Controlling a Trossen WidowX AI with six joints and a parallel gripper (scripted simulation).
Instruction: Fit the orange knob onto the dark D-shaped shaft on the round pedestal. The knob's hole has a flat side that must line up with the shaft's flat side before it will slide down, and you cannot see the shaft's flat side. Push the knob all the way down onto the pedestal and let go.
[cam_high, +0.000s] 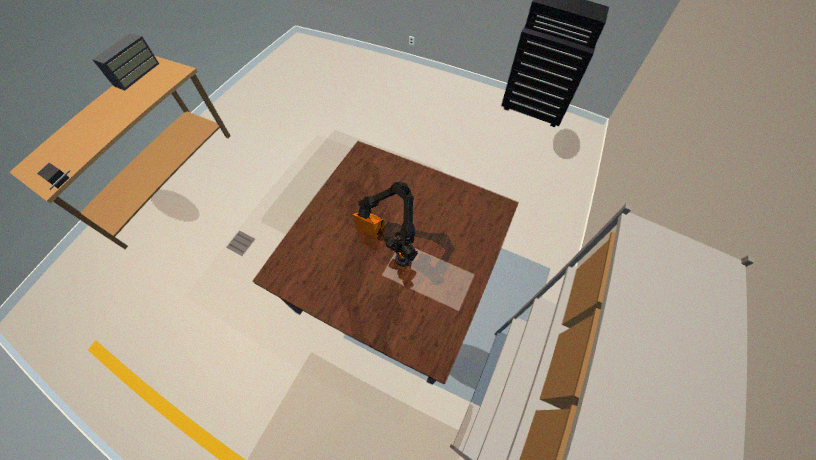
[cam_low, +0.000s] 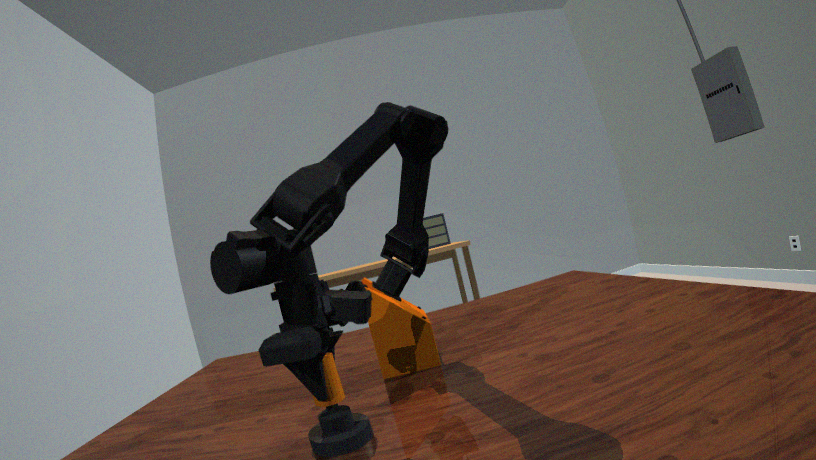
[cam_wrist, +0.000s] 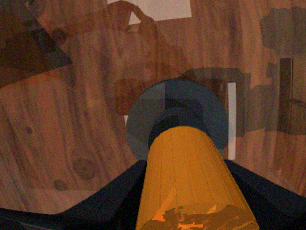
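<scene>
My gripper tip is now 20 mm below the orange knob. Round my gripper tip: dark pedestal 40 mm below.
</scene>
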